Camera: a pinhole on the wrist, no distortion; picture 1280 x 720 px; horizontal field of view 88.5 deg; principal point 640.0 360.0 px. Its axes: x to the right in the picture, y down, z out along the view. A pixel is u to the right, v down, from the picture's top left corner.
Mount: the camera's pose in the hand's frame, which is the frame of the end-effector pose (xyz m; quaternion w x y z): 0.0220 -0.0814 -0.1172 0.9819 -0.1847 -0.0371 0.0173
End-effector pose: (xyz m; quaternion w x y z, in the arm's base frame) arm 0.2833 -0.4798 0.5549 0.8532 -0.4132 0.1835 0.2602
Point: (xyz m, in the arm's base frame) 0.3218 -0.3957 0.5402
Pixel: 827 481
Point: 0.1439 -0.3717 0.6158
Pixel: 390 570
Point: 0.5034 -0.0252 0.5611
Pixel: 1054 336
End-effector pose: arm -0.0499 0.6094 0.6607 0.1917 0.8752 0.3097 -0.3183
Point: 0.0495 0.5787 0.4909
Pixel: 1081 514
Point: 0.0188 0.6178 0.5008
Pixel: 1106 414
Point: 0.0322 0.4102 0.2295
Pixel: 988 386
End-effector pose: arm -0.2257 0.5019 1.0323 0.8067 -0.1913 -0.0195 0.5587
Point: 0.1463 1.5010 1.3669
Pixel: outside the picture
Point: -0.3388 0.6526 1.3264
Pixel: 717 296
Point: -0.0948 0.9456 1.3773
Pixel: 1213 52
